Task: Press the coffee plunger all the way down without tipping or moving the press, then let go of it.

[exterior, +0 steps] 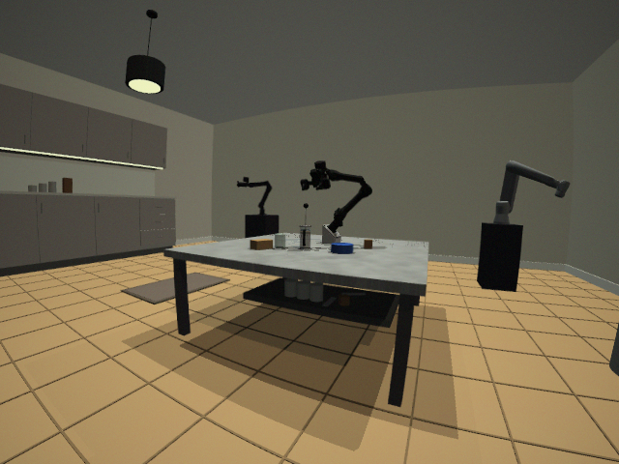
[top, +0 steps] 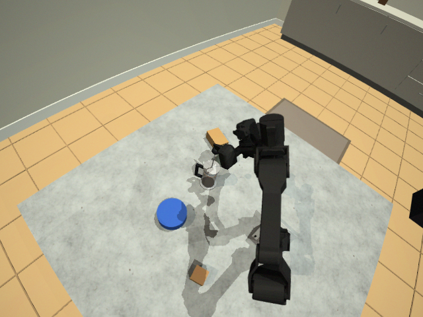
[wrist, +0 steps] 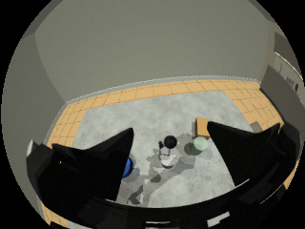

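Now: the coffee press 220 mm below my gripper tip and 40 mm ahead of it. Round my gripper tip: blue round disc: 320 mm below, 220 mm to the left, 20 mm ahead; orange block: 320 mm below, 220 mm to the right, 150 mm ahead.
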